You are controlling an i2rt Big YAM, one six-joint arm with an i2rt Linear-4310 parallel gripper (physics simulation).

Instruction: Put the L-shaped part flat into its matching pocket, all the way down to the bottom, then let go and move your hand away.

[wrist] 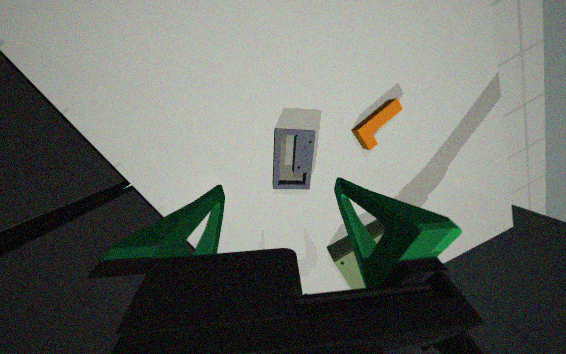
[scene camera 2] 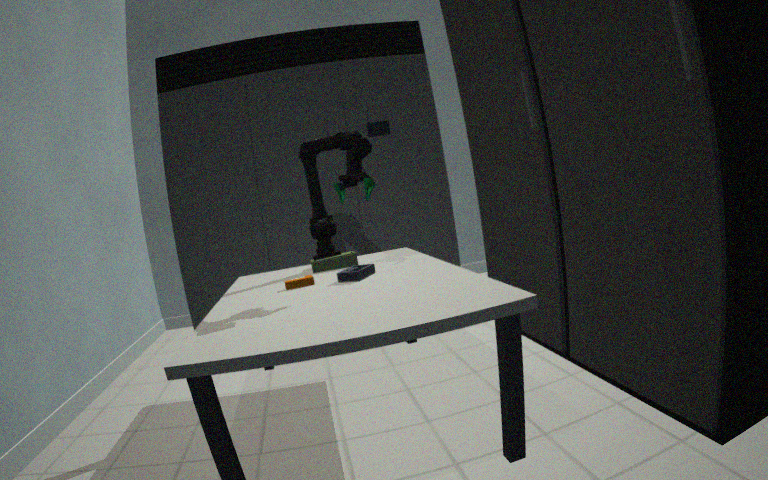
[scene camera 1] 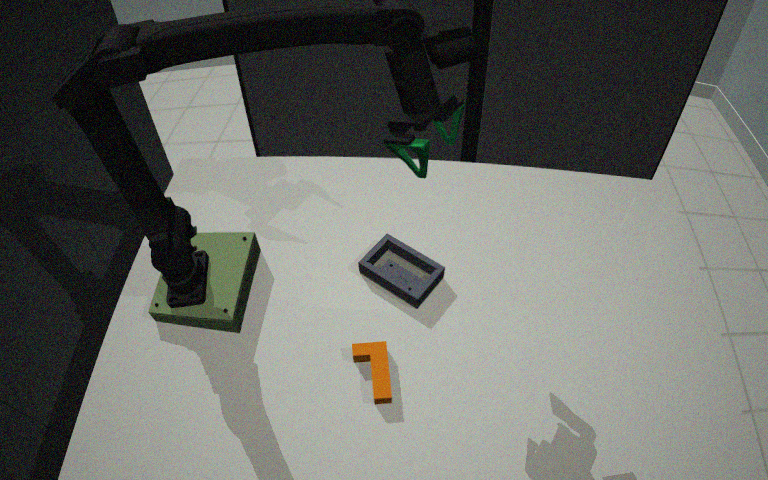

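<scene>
The orange L-shaped part lies flat on the table, apart from the pocket block. The dark blue-grey block with the L-shaped pocket lies on the table behind the part in the first scene view; its pocket is empty. My gripper is open, with its green fingers wide apart and nothing between them. It points down and hangs high above the table, well above both the block and the L-shaped part. In the wrist view the part lies to the right of the block.
The arm's base stands on a green plate on the white table. A dark cabinet stands beyond the table's edge. Shadows of the arm fall across the table top.
</scene>
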